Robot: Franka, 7 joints.
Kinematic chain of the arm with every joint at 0, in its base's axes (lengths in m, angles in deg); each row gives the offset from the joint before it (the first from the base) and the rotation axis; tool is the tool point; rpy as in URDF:
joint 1: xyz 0 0 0.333 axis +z
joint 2: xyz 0 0 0 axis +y
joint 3: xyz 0 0 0.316 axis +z
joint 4: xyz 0.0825 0 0 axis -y
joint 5: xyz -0.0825 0 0.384 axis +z
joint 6: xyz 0 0 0 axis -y
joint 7: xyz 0.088 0 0 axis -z
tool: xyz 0 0 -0.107 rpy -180 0 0
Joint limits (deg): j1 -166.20..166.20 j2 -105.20..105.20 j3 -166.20..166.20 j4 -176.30..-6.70 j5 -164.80..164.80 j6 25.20..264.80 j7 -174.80..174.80
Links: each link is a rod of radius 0.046 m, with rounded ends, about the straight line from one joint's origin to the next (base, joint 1, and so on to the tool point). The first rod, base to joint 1, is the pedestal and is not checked.
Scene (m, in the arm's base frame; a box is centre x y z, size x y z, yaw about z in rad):
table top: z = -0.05
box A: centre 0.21 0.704 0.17 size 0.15 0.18 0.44 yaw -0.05
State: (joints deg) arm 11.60 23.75 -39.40 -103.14 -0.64 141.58 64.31
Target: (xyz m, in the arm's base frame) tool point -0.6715 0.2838 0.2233
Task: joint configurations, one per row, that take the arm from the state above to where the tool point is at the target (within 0.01 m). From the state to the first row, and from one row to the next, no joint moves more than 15 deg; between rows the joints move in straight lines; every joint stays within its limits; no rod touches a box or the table.
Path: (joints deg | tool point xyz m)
1: 24.65 23.91 -32.40 -99.02 -0.79 143.21 64.31 | 0.6850 -0.0466 0.4177
2: 37.69 24.07 -25.39 -94.90 -0.95 144.83 64.31 | 0.6761 0.1917 0.4402
3: 50.74 24.23 -18.39 -90.78 -1.10 146.46 64.31 | 0.5847 0.4140 0.4670
4: 63.79 24.39 -11.38 -86.66 -1.26 148.08 64.31 | 0.4223 0.5920 0.4982
5: 76.84 24.55 -4.38 -82.54 -1.41 149.71 64.31 | 0.2100 0.7040 0.5337
6: 89.50 31.22 5.87 -84.20 -1.80 149.41 64.31 | -0.0545 0.7472 0.4323
7: 102.17 37.88 16.12 -85.85 -2.18 149.11 64.31 | -0.3163 0.6797 0.3427
8: 114.84 44.54 26.37 -87.50 -2.57 148.81 64.31 | -0.5324 0.5153 0.2714
9: 127.50 51.20 36.61 -89.15 -2.95 148.52 64.31 | -0.6715 0.2839 0.2233

